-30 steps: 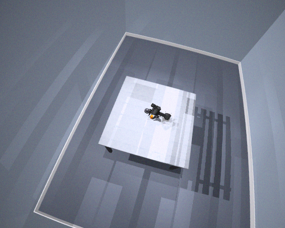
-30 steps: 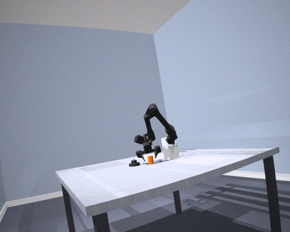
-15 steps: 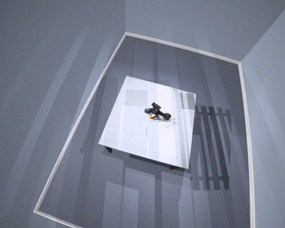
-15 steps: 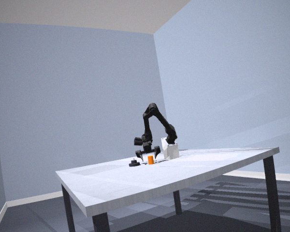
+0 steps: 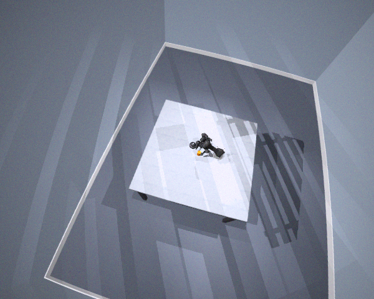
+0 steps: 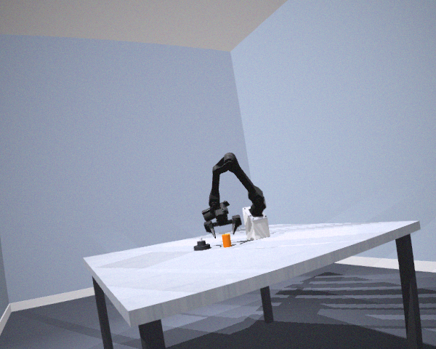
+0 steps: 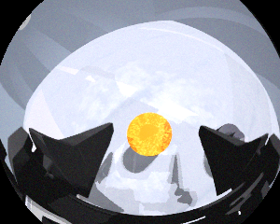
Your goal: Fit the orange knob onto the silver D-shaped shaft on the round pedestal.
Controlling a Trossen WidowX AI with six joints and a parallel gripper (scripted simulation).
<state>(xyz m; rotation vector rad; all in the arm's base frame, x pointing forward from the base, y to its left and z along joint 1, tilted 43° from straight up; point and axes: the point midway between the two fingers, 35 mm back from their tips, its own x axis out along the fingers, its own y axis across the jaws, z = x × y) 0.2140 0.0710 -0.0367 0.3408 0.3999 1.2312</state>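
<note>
The orange knob is 1 cm behind my gripper tip and 1 cm below it. The rest, counted from my gripper tip: pedestal (9 cm ahead, 9 cm to the right, 2 cm below).
</note>
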